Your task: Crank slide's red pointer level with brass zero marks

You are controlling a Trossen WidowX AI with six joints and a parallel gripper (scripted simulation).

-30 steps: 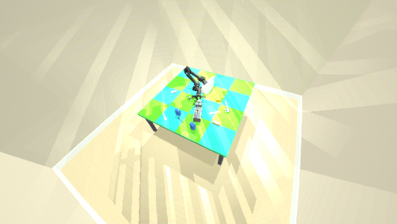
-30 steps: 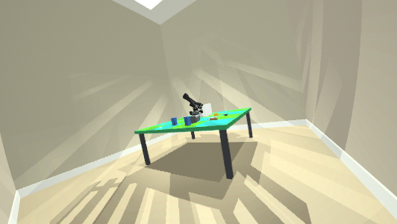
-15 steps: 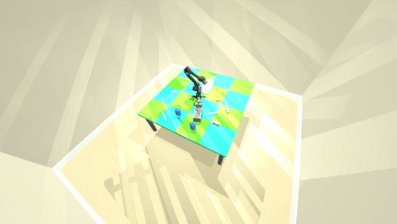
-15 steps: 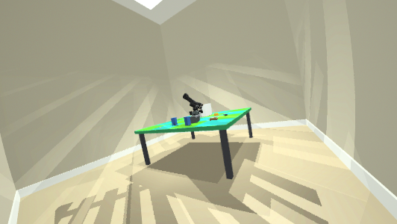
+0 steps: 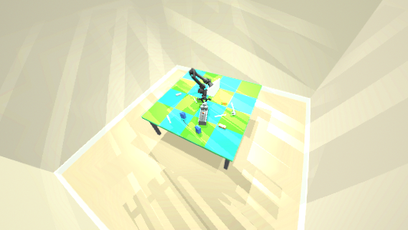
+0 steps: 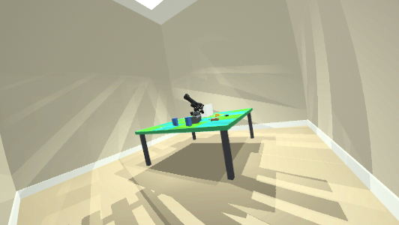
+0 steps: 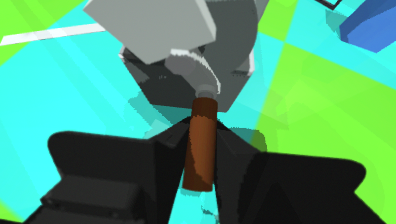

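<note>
Now: gripper tip 20 mm below the crank handle, 20 mm past it and 10 mm to the left of it. The rest, counted from my gripper tip: red pointer (150 mm ahead, 80 mm to the left, 40 mm above); orange piece (220 mm to the left, 180 mm behind, 20 mm below); black L-shaped key (330 mm ahead, 90 mm to the right, 30 mm below).
</note>
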